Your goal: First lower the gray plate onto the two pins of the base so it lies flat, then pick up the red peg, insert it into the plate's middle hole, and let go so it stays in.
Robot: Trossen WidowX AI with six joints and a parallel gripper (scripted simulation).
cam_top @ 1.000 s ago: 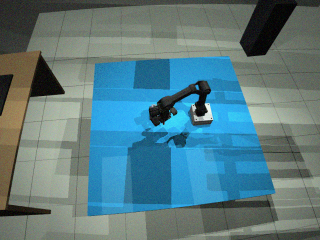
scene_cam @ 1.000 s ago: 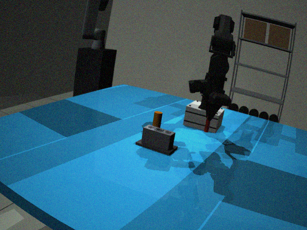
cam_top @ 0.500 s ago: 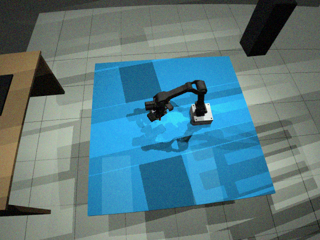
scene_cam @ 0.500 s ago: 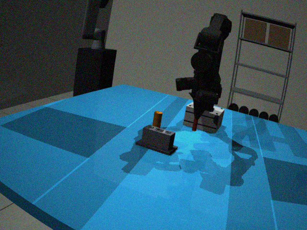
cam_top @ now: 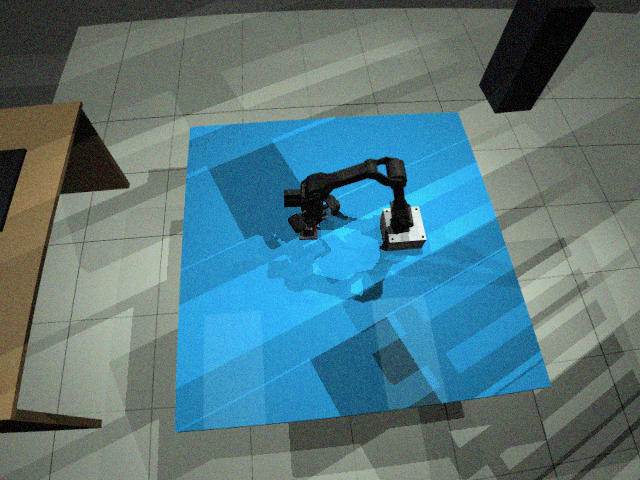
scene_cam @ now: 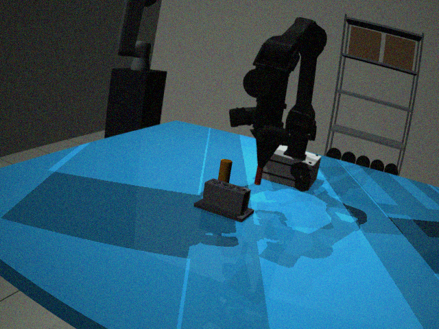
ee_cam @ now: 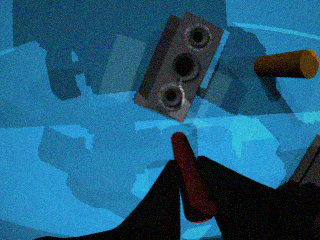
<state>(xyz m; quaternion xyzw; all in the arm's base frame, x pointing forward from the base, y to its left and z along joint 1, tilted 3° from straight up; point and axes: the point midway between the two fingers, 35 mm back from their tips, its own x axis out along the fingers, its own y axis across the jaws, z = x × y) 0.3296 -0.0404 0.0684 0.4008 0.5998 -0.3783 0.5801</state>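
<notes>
My gripper tip is 7 cm above the gray plate, 6 cm to the left of it and 1 cm short of it. The rest, counted from my gripper tip: red peg: right at my gripper tip; orange cylinder: 11 cm to the right, 11 cm behind, 8 cm below; dark base: 11 cm below, 6 cm to the right, 1 cm ahead.
</notes>
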